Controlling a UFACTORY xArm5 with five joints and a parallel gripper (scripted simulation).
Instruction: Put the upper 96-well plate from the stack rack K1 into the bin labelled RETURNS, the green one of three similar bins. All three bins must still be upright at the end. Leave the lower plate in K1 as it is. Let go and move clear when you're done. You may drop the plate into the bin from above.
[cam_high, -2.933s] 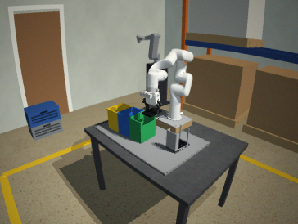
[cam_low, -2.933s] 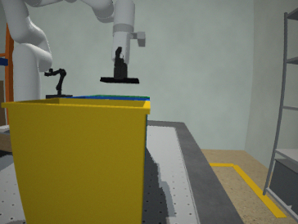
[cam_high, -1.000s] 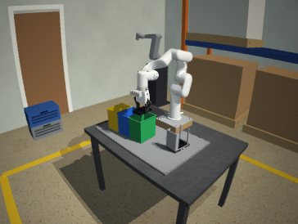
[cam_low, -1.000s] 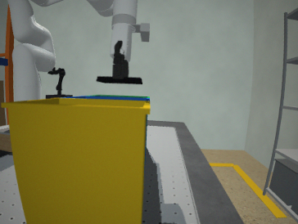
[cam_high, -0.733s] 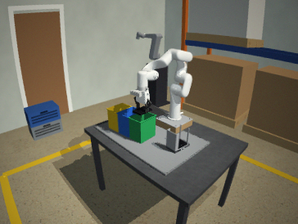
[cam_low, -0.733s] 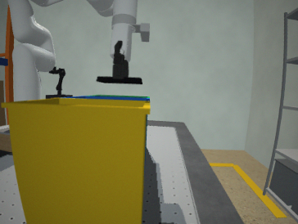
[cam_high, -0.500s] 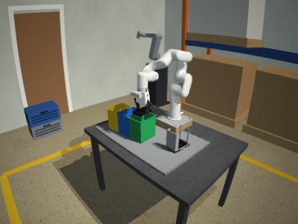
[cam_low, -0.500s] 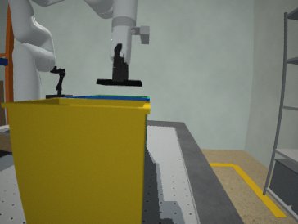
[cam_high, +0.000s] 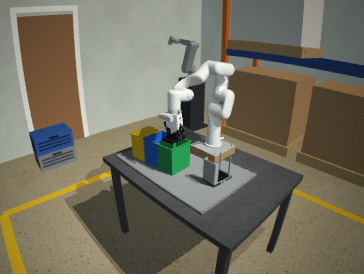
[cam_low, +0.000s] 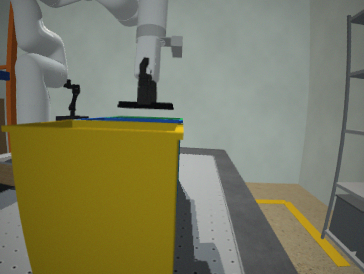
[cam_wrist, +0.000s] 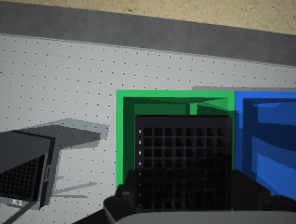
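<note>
The black 96-well plate lies 1 cm below my hand. Round my hand: green bin: 13 cm below; then yellow bin: 26 cm to the right, 13 cm below, 4 cm ahead; then blue bin: 13 cm to the right, 13 cm below, 2 cm ahead.
</note>
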